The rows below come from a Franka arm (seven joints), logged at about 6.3 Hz.
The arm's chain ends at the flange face. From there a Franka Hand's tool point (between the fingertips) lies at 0.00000 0.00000 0.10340 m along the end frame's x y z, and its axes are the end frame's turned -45 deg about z.
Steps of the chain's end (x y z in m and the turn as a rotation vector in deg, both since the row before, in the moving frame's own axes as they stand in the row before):
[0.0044, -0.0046, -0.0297, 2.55, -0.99, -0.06]
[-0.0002, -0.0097, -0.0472, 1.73, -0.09, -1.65]
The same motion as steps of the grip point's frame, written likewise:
[0.0084, -0.0047, -0.0298, 2.50, 1.10, -0.06]
[0.0088, -0.0094, -0.0472, 1.29, 1.16, -1.65]

